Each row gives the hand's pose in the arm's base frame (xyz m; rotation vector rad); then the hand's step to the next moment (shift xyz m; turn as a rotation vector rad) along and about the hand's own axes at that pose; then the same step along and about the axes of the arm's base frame.
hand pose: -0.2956 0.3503 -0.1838 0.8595 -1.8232 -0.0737
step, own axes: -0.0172 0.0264 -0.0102 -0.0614 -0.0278 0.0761
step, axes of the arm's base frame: -0.0022 0.0330 0.0021 -0.0388 -0.0103 -0.0934
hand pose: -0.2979 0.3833 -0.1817 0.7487 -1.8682 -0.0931
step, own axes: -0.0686 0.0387 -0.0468 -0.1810 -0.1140 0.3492
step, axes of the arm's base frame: 0.0388 0.0804 -0.0204 -0.2076 -0.0902 -0.3413
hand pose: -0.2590 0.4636 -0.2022 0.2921 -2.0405 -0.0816
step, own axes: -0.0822 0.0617 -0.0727 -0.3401 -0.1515 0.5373
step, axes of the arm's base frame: 0.0898 0.0844 -0.0255 -0.2962 -0.1008 -0.5739
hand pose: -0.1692 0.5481 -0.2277 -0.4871 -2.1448 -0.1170
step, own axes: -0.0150 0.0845 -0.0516 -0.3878 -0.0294 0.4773
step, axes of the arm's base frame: 0.0798 0.0596 0.0100 -0.1787 -0.0187 -0.5889
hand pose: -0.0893 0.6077 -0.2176 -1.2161 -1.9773 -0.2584
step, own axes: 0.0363 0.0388 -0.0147 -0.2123 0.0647 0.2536
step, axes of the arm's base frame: 0.0311 0.0365 0.0272 -0.0271 0.0277 -0.3348
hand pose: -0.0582 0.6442 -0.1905 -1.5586 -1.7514 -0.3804
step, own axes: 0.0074 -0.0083 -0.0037 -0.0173 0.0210 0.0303
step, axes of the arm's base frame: -0.0065 0.0011 0.0097 0.0094 0.0120 -0.0378
